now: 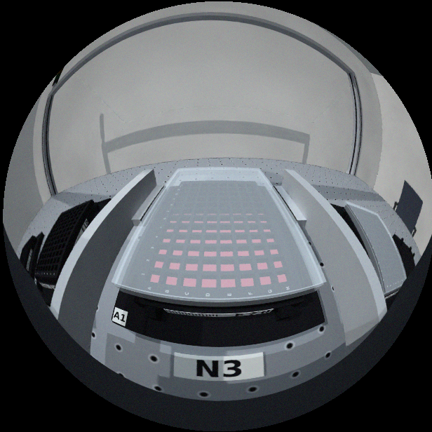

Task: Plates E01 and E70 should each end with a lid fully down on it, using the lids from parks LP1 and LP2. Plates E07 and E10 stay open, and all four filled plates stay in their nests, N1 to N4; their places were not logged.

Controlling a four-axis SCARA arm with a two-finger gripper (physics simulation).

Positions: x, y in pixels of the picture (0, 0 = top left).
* clear lid: 384, 256
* black plate: 190, 310
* clear lid: 214, 236
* black plate: 70, 224
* nest N3: 183, 329
